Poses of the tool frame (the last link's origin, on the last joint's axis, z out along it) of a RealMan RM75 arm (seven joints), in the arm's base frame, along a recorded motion.
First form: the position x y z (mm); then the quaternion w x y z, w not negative.
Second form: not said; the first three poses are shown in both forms.
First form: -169 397 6 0.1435 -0.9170 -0.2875 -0.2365
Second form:
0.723 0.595 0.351
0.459 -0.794 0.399
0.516 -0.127 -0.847
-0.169 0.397 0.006

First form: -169 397 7 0.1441 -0.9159 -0.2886 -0.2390
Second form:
0.719 0.598 0.355
0.460 -0.792 0.402
0.521 -0.126 -0.844
-0.169 0.397 0.007

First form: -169 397 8 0.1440 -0.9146 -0.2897 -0.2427
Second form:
0.714 0.600 0.360
0.460 -0.791 0.404
0.527 -0.123 -0.841
-0.169 0.397 0.008

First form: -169 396 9 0.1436 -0.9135 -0.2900 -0.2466
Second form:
0.710 0.601 0.367
0.459 -0.791 0.405
0.534 -0.119 -0.837
-0.169 0.396 0.009

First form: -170 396 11 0.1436 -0.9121 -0.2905 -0.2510
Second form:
0.705 0.602 0.374
0.458 -0.790 0.408
0.541 -0.116 -0.833
-0.170 0.396 0.011

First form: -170 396 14 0.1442 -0.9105 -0.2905 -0.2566
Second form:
0.700 0.603 0.383
0.455 -0.790 0.412
0.551 -0.113 -0.827
-0.170 0.396 0.014

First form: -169 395 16 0.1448 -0.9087 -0.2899 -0.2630
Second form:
0.694 0.603 0.394
0.451 -0.790 0.416
0.562 -0.111 -0.820
-0.169 0.395 0.016

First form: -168 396 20 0.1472 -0.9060 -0.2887 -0.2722
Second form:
0.685 0.603 0.408
0.443 -0.790 0.424
0.578 -0.110 -0.808
-0.168 0.396 0.020

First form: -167 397 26 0.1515 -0.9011 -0.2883 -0.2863
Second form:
0.670 0.606 0.429
0.433 -0.788 0.438
0.603 -0.108 -0.790
-0.167 0.397 0.026

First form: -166 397 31 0.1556 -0.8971 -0.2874 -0.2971
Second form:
0.658 0.608 0.444
0.423 -0.786 0.450
0.623 -0.108 -0.775
-0.166 0.397 0.031

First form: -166 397 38 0.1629 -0.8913 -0.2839 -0.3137
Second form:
0.642 0.608 0.467
0.404 -0.786 0.469
0.652 -0.112 -0.750
-0.166 0.397 0.038

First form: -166 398 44 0.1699 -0.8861 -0.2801 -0.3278
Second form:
0.628 0.608 0.486
0.385 -0.785 0.485
0.676 -0.117 -0.727
-0.166 0.398 0.044

